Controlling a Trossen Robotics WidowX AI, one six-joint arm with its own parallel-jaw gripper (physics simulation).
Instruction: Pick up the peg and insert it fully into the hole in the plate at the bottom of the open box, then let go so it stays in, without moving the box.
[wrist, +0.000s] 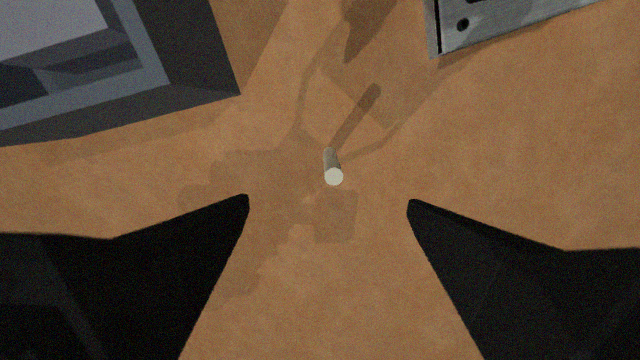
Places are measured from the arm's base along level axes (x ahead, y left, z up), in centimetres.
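Pixels of known places: gripper, fingertip midpoint: (329, 204).
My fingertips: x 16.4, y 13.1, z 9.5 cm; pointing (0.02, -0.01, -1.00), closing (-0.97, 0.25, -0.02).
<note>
For each thing: its top centre in the pictures, then the offset to it from my fingertips. "pt": a spot on its surface instead. Level surfaces: height alone.
- peg, top centre: (333, 176) dx -0.5, dy -0.2, dz -3.7 cm
- open box, surface spot: (150, 75) pt dx +7.9, dy -8.5, dz -1.9 cm
- light grey plate, surface spot: (45, 25) pt dx +16.1, dy -13.9, dz -5.9 cm
- brown table, surface height: dz -11.7 cm
The peg (333, 170), a thin pale cylinder, stands upright on the brown table near the middle of the wrist view, its round top end facing the camera. My gripper (329, 204) is open and empty. Its two black fingers stand wide apart, left and right of the peg in the view, and the peg shows a little above the line between the fingertips, touching neither. The open box (150, 75), dark blue-grey, is at the upper left and cut off by the view's edge. Part of the light grey plate (45, 25) shows inside it; the hole does not show.
A brushed metal block (500, 25) with a dark round hole near its corner is at the upper right, cut off by the view's edge. The brown table (525, 150) lies under everything, with shadows of the arm and the peg across it.
</note>
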